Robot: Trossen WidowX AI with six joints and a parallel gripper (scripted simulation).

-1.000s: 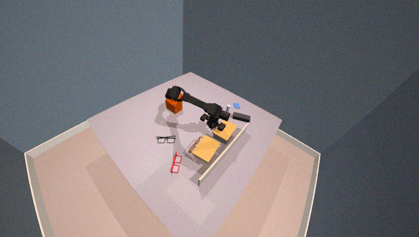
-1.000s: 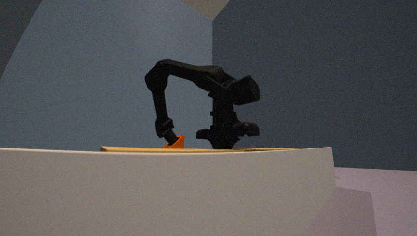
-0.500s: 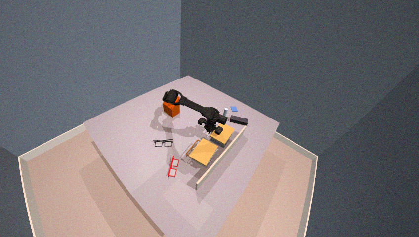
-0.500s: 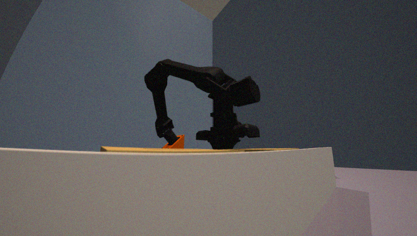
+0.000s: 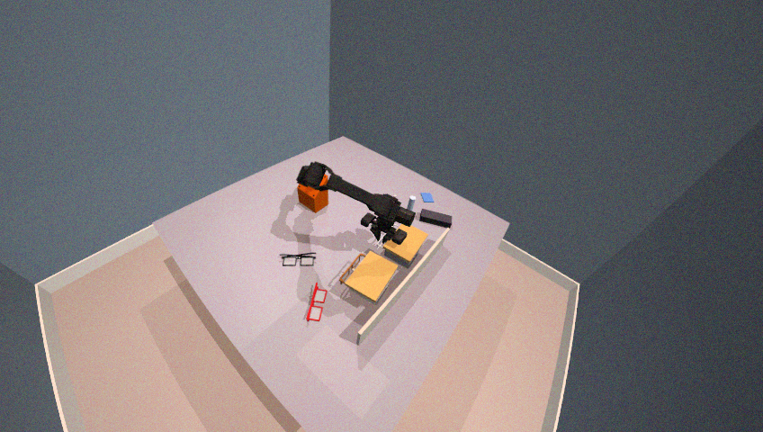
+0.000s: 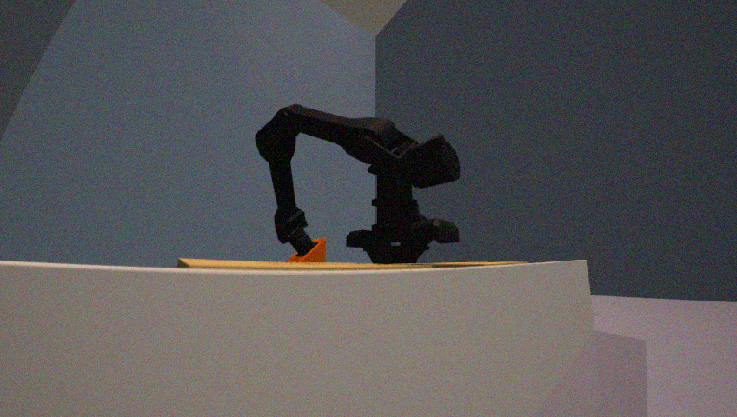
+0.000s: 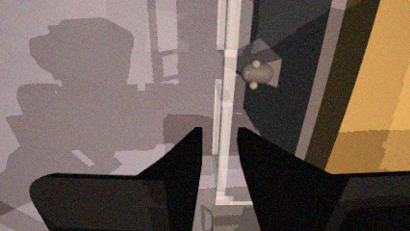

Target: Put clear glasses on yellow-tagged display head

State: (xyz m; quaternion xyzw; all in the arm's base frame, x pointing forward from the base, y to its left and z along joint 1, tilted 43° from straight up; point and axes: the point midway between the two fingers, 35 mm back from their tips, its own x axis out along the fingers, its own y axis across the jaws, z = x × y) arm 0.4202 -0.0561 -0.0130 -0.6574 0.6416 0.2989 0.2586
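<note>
Now: gripper tip 6 cm short of the grey display head, 4 cm to the right of it and 1 cm above it. From my gripper tip the other things lie so: long low wall: 19 cm ahead, 7 cm to the right, 1 cm below; then small stand: 28 cm to the left, 11 cm behind, 4 cm below; then black box: 35 cm to the left, 11 cm ahead, 4 cm below.
</note>
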